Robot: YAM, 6 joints.
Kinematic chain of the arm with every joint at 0, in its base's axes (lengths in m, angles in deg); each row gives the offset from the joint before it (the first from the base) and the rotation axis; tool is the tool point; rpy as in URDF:
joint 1: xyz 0 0 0.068 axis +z
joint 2: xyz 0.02 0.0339 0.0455 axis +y
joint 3: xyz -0.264 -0.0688 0 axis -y
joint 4: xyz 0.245 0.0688 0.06 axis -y
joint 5: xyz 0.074 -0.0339 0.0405 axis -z
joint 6: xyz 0.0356 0 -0.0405 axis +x
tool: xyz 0 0 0 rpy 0 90 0
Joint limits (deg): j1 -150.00..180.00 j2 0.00..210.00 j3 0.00..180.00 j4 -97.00..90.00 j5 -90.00..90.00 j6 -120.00..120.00
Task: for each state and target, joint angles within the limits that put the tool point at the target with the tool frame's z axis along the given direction. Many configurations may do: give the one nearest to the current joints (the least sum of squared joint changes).
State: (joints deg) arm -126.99 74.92 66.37 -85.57 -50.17 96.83
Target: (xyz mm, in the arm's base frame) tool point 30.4 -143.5 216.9 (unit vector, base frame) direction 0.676 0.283 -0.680
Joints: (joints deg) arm -87.64 70.74 45.01 -84.82 -43.41 96.83
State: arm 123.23 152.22 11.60 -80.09 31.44 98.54
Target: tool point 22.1 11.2 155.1 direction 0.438 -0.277 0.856
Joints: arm 72.80 185.18 0.11 -75.96 30.00 98.54
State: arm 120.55 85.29 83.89 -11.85 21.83 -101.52
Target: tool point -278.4 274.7 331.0 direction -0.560 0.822 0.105
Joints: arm 136.48 93.76 66.79 33.13 12.15 -101.52
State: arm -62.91 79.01 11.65 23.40 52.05 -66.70
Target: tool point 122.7 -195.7 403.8 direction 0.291 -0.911 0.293
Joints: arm -55.47 57.43 51.61 23.57 16.06 -66.70
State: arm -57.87 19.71 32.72 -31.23 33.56 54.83
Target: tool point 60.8 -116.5 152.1 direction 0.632 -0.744 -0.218
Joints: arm -66.95 22.76 0.12 9.47 -16.87 54.83
